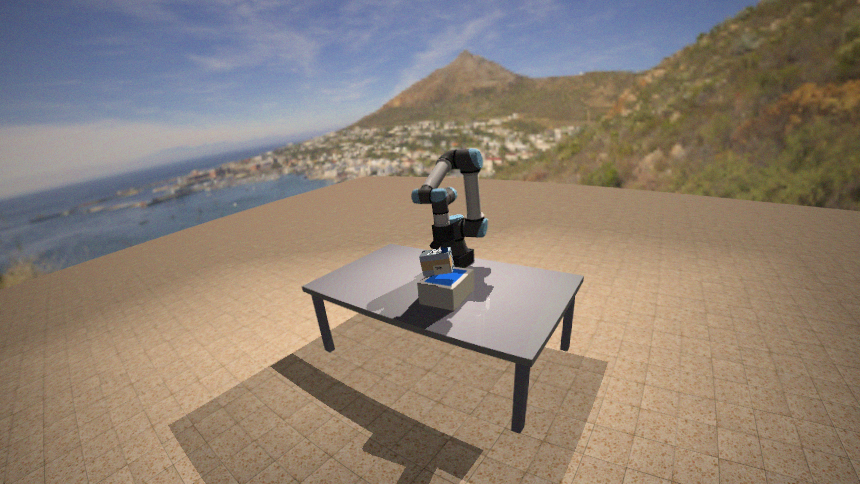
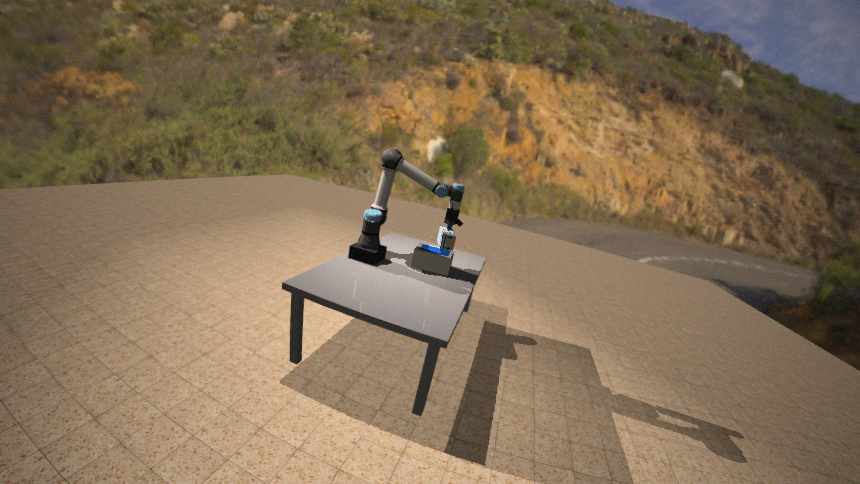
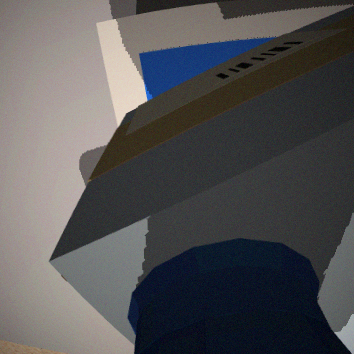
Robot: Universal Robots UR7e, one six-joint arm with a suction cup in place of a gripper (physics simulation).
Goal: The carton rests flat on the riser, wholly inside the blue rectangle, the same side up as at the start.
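Where they show: hand, its tool point: (image 1: 445, 253) (image 2: 448, 230) (image 3: 209, 274); arm's base, origin of its link: (image 1: 455, 251) (image 2: 368, 245).
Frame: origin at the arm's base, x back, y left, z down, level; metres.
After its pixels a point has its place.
The carton (image 1: 435, 263) @[x -0.471, y 0.265, z -0.143 m] (image 2: 445, 238) @[x -0.454, y 0.164, z -0.152 m] (image 3: 200, 155) @[x -0.449, y 0.297, z -0.182 m] is grey with a brown band and a label on its side. It hangs from my blue suction cup (image 1: 441, 247) (image 2: 449, 226) (image 3: 225, 285), which is pressed on its top face. The carton looks slightly tilted and is turned relative to the blue rectangle (image 1: 450, 278) @[x -0.387, y 0.281, z -0.034 m] (image 2: 430, 248) @[x -0.338, y 0.247, z -0.034 m] (image 3: 175, 70) @[x -0.446, y 0.313, z -0.034 m]. It is over one end of the grey riser (image 1: 434, 296) @[x -0.498, y 0.266, z 0.025 m] (image 2: 429, 261) @[x -0.388, y 0.143, z 0.022 m] (image 3: 107, 60) @[x -0.450, y 0.359, z -0.034 m] and hides part of the rectangle. Whether its lower edge touches the riser is not clear.
The riser stands on the grey table (image 1: 361, 282) @[x -0.534, y -0.307, z 0.086 m] (image 2: 385, 294) @[x -0.381, y -0.390, z 0.086 m] (image 3: 40, 150) @[x -0.321, y 0.491, z 0.086 m], in front of the arm's black base (image 1: 463, 258) @[x -0.037, y 0.088, z 0.016 m] (image 2: 367, 252) @[x -0.059, y -0.097, z 0.012 m]. Shadows of the arm, carton and riser fall across the table top.
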